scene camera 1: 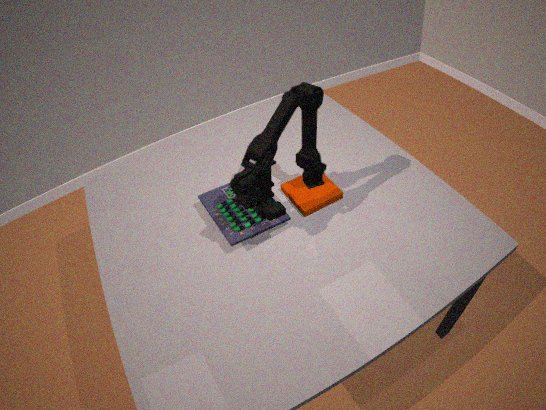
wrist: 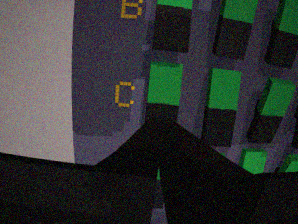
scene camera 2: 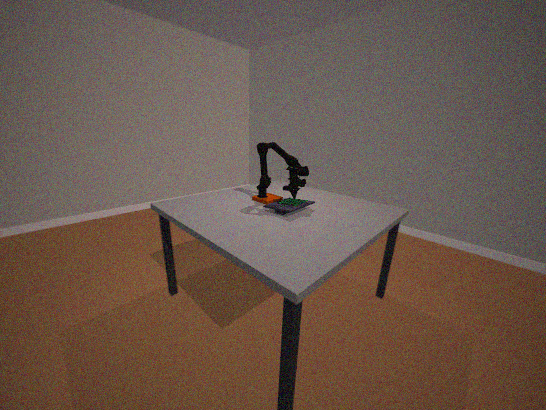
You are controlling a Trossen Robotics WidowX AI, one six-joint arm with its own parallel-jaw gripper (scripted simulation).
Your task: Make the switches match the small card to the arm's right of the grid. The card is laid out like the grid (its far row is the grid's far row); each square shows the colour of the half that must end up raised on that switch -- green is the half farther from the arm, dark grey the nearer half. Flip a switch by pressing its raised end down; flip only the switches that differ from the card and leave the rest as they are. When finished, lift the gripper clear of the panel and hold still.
Path:
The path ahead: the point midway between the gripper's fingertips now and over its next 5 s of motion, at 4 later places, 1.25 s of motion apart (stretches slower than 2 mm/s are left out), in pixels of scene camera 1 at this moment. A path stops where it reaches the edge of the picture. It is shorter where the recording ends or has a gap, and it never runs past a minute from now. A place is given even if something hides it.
My gripper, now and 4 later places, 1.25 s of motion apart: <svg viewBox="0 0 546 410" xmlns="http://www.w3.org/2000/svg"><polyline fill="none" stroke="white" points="263,216 259,203 239,194 239,196 240,190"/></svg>

